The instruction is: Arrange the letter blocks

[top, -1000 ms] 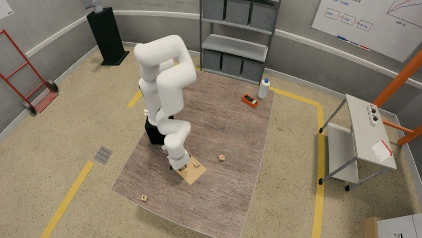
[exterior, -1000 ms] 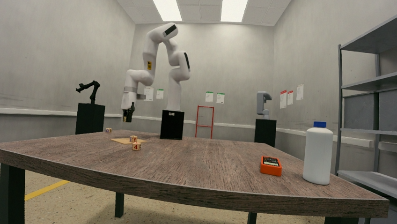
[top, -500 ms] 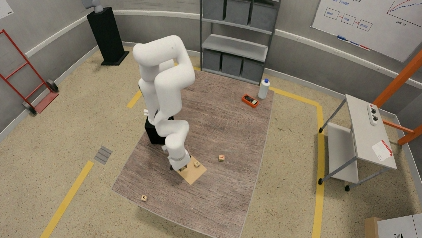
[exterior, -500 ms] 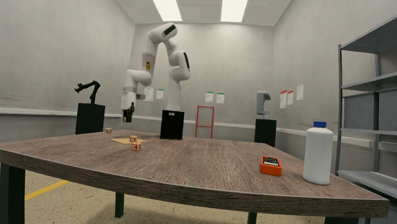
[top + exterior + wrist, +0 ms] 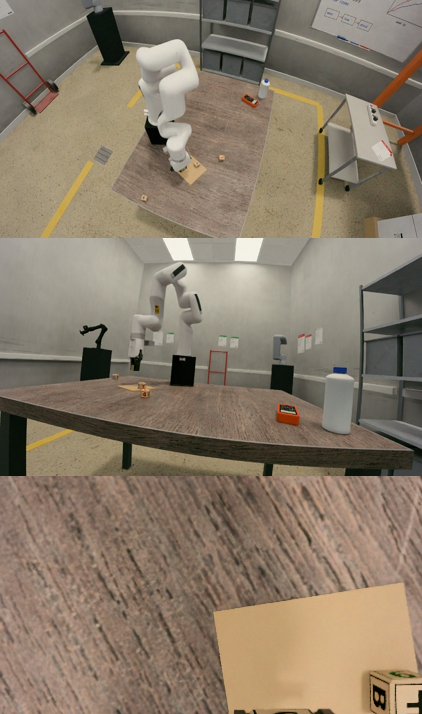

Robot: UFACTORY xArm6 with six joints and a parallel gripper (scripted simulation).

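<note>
Right now the tan mat is 100 mm below my hand, 30 mm to the left of it and 30 mm ahead of it. Round my hand: white bottle: 740 mm to the left, 480 mm ahead, 20 mm below.
</note>
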